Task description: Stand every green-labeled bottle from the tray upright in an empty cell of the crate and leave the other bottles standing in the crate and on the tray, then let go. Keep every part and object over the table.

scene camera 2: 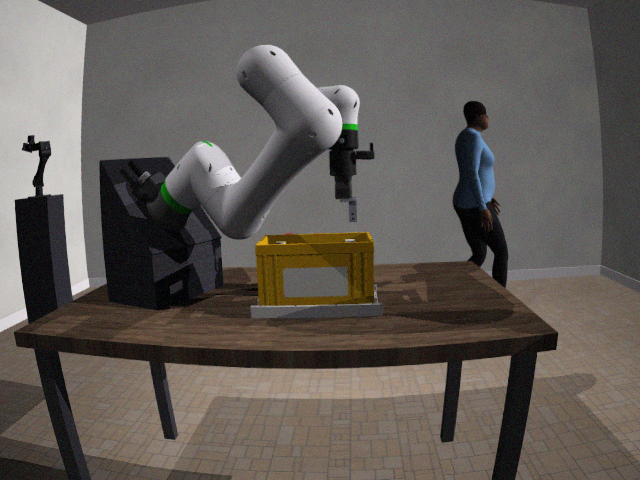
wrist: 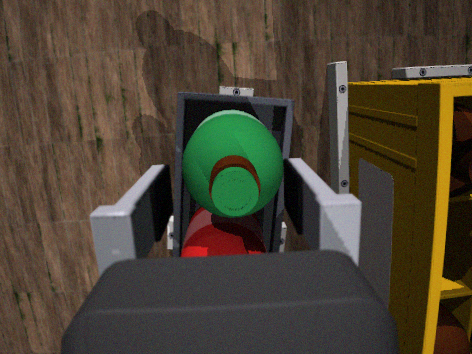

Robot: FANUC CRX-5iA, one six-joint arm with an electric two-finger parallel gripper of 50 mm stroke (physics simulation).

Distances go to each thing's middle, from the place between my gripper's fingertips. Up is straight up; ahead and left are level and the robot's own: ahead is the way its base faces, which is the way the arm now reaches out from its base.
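Labels:
Green-labeled bottle (wrist: 232, 166): my gripper 110 mm above it, 10 mm past it.

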